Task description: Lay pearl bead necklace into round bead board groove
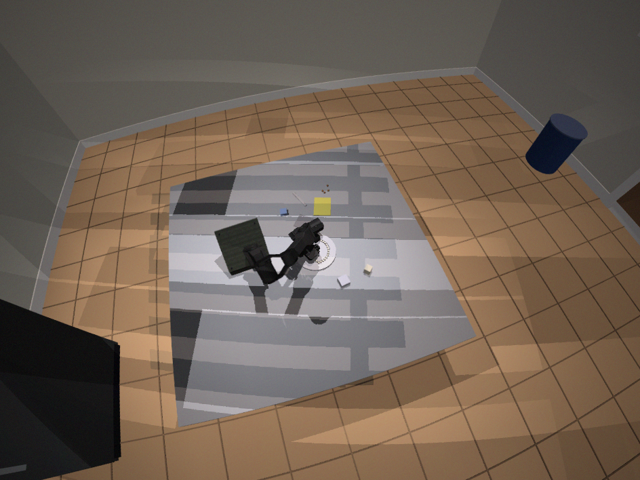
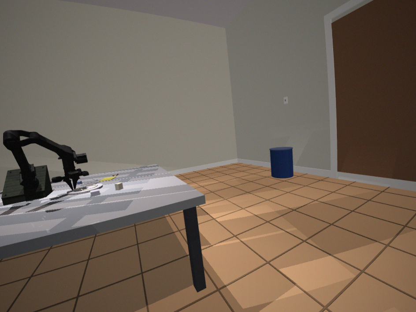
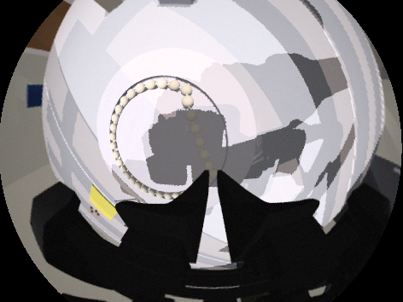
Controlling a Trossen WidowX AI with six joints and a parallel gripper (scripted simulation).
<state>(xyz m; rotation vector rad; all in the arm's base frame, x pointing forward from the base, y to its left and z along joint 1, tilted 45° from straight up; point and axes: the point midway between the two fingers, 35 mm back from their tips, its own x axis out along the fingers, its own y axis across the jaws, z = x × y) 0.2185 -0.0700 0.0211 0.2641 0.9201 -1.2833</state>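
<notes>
My gripper tip is now 60 mm short of the round bead board and 10 mm above it. Also, from my gripper tip: grey card (180 mm to the left, 70 mm ahead, 10 mm below); blue block (290 mm to the left, 10 mm below, 10 mm behind); white block (190 mm to the right, 130 mm ahead).
</notes>
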